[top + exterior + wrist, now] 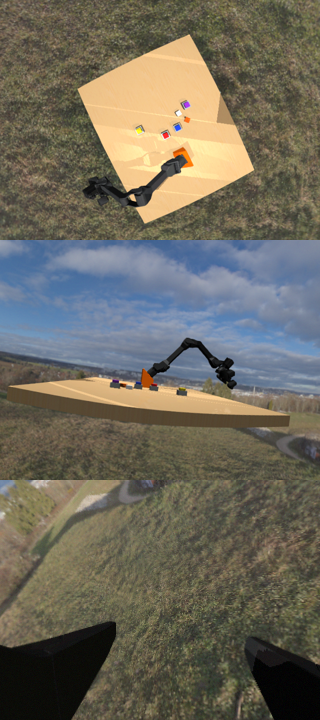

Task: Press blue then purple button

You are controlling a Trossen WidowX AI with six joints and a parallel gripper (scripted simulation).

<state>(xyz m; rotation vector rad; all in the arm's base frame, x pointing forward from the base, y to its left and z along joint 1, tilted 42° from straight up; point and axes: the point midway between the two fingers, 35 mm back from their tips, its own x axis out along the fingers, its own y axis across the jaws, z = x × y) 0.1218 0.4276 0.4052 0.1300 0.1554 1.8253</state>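
Right now the blue button is 6 cm ahead of my gripper tip, 71 cm to the right of it and 4 cm below it. Round my gripper tip: yellow button: 19 cm ahead, 49 cm to the right, 4 cm below; then white block: 14 cm ahead, 77 cm to the right, 6 cm below; then red button: 7 cm ahead, 62 cm to the right, 4 cm below.
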